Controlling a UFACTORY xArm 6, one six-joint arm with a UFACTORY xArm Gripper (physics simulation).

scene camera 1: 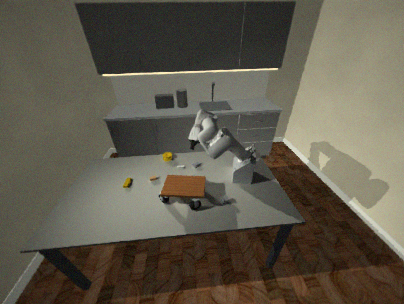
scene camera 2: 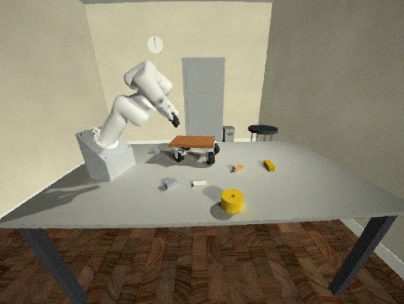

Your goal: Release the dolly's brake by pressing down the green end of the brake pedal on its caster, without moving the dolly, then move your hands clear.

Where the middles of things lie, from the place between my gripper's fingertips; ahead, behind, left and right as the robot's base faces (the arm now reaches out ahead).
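There's a dolly (scene camera 1: 193, 187) here, and my hand is 0.13 m short of it, 0.19 m to the right of it and 0.23 m above it.
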